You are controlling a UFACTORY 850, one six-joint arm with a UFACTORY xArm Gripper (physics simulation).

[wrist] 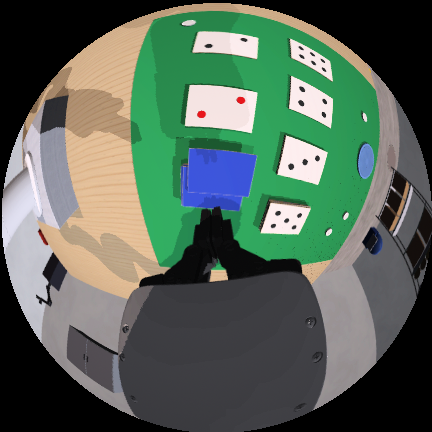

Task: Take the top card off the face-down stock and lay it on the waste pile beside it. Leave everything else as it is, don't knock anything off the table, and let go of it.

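Note:
The face-down stock shows as blue card backs near the middle of the wrist view. Its upper blue card (220, 171) is shifted towards the card with two red dots, and a lower blue layer (212, 202) sticks out at the left and near edges. The face-up card with two red dots (220, 108) lies on the far side of the stock, apart from it. I cannot tell for sure which face-up pile is the waste. My gripper (214, 220) is shut and empty, its fingertips at the near edge of the lower blue layer. Their height above it is unclear.
A two-black-dot card (225, 45) lies farther back. On the right are a six-dot card (312, 56), a four-dot card (312, 101), a three-dot card (303, 156) and a thick five-dot pile (288, 221). A blue disc (365, 160) and small white discs lie near the green mat's (155, 220) edges.

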